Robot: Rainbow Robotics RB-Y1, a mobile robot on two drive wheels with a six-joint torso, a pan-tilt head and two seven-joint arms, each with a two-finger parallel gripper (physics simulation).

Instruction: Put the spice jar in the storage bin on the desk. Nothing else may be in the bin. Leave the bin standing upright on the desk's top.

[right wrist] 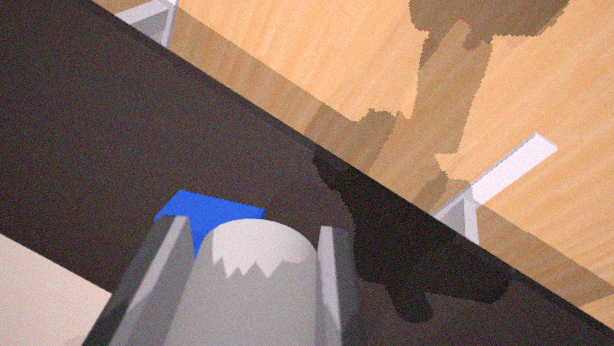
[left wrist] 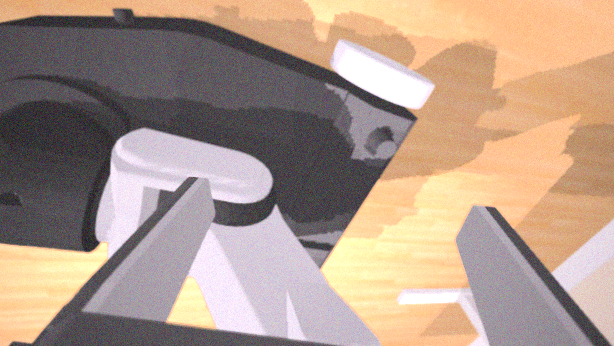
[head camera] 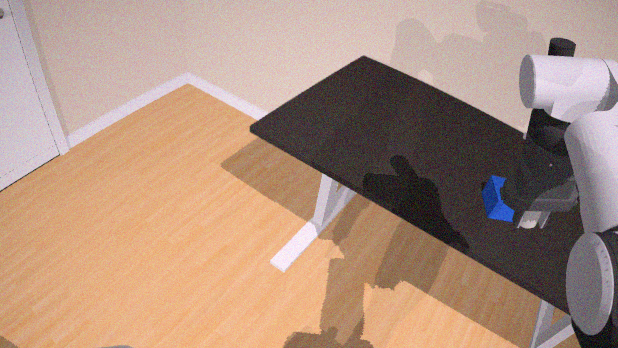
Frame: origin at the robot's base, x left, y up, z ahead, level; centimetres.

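Seen in the pictures: left gripper, between the fingertips: (left wrist: 333, 208); right gripper, between the fingertips: (right wrist: 255, 241) (head camera: 528, 224).
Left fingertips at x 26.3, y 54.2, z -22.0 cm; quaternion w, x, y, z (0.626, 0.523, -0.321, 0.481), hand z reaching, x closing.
Observation:
Offsets run from my left fingertips to a thing's top centre. Level surfaces: height alone.
A blue object {dx -21.6, dy +25.4, dz +97.8 cm} (head camera: 494, 202) (right wrist: 210, 209), which looks like the storage bin, is on the dark desk {dy +17.9 cm} (head camera: 340, 110) (right wrist: 75, 125). My right arm and gripper hide part of it, so its inside and whether it stands upright cannot be told. My right gripper (head camera: 532, 224) (right wrist: 255, 241) is shut on a pale grey-white cylinder, the spice jar {dx -23.8, dy +57.3, dz +53.8 cm} (head camera: 530, 218) (right wrist: 250, 300). The jar is over the desk, at the lower right of the blue object in the head view and overlapping it in the right wrist view. My left gripper (left wrist: 333, 208) is open and empty, away from the desk.
The desk's front edge runs diagonally in the head view, with white legs (head camera: 295, 247) below. A wall (head camera: 300, 40) stands behind the desk. A white door (head camera: 25, 90) is at the far left. The robot's own dark base (left wrist: 200, 65) is near the left gripper.

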